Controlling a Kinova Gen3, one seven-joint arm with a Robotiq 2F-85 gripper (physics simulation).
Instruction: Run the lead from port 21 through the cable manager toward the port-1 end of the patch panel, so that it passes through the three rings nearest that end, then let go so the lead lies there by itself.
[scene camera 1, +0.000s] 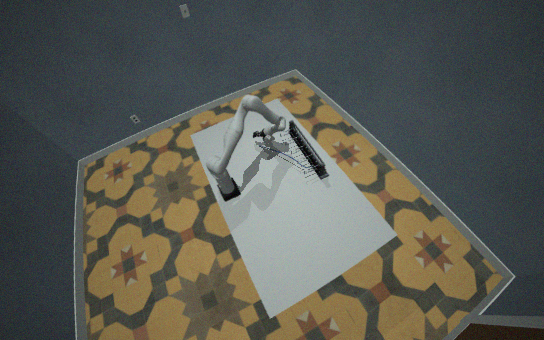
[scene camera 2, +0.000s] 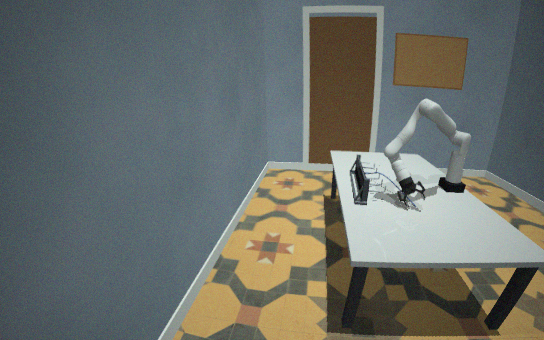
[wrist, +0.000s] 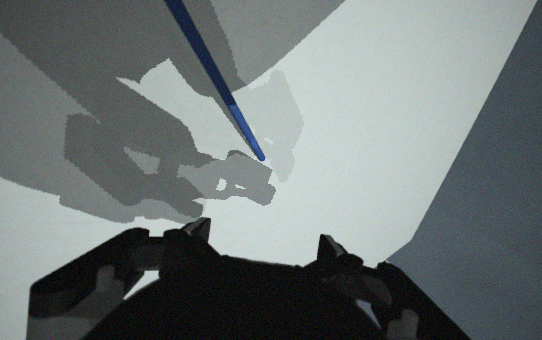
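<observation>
The black patch panel (scene camera 1: 307, 150) (scene camera 2: 360, 181) stands along one long side of the white table, with the thin rings of the cable manager in front of it. The rings are too fine to count or to tell port numbers. The blue lead (scene camera 1: 291, 157) (scene camera 2: 384, 175) (wrist: 201, 54) runs from the panel out across the table towards the arm. Its free end shows in the wrist view, ahead of the fingers, close to the table top. My gripper (scene camera 2: 414, 197) (wrist: 264, 238) is wide open, low over the table, with nothing between its fingertips. Whether the lead passes through any ring cannot be told.
The arm's base (scene camera 1: 229, 191) (scene camera 2: 452, 185) stands on the table (scene camera 1: 300, 250) (scene camera 2: 425, 235) at the long side opposite the panel. The arm arches over the table. Its shadows fall around the lead's free end. A table edge shows at the right in the wrist view.
</observation>
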